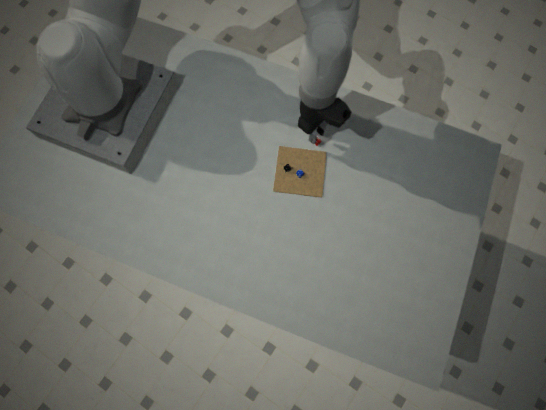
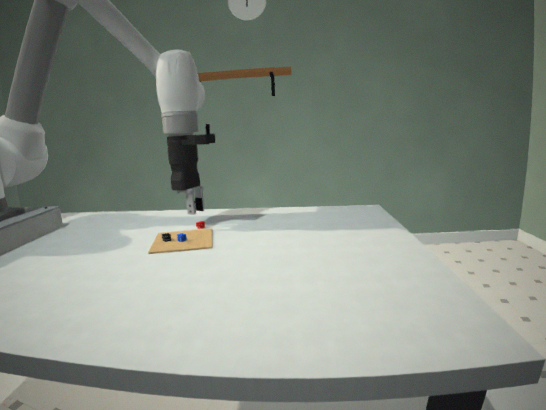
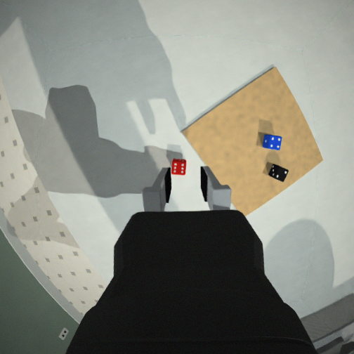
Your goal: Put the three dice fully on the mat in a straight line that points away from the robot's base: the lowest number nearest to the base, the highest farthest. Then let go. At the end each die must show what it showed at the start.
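Places are measured from the arm's base along level axes (x back, y right, z up), in millimetres.
Pixels of known places: gripper, between the fingertips: [image 1: 316, 137] [image 2: 196, 212]; arm's base, origin of its link: [image 1: 103, 101].
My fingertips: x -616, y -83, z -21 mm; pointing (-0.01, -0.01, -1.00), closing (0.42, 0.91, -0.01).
For each thing: its top centre in the pictures, then the offset to it from my fingertips. Level surfaces: height alone.
- red die, centre of its top: [image 2: 200, 222] [image 1: 317, 140] dx -6, dy -6, dz -28 mm
- blue die, centre of its top: [image 2: 181, 234] [image 1: 300, 172] dx +15, dy +107, dz -24 mm
- brown mat, centre of its top: [image 2: 182, 239] [image 1: 300, 171] dx +16, dy +97, dz -41 mm
- black die, centre of its top: [image 2: 165, 234] [image 1: 287, 167] dx +54, dy +102, dz -24 mm
- table, height of its surface: dz -45 mm
A red die [image 1: 317, 142] [image 2: 200, 225] [image 3: 178, 167] lies on the table just off the mat's edge; its upper face shows six pips. A blue die [image 1: 300, 173] [image 2: 182, 237] [image 3: 272, 142] sits on the brown mat [image 1: 300, 188] [image 2: 201, 243] [image 3: 235, 112], with four pips up. A black die [image 1: 287, 168] [image 2: 166, 237] [image 3: 278, 172] sits on the mat beside it, apart from it and nearer to the base; its number is too small to read surely. My gripper [image 1: 316, 134] [image 2: 195, 206] [image 3: 185, 177] is open and empty, above the table close to the red die.
The robot's base plate [image 1: 142, 131] [image 2: 30, 229] stands on the table [image 1: 240, 235] [image 2: 300, 310] on the side of the black die. Shadows of the arm fall across the table around the red die. A wooden bar [image 2: 245, 74] is on the wall behind.
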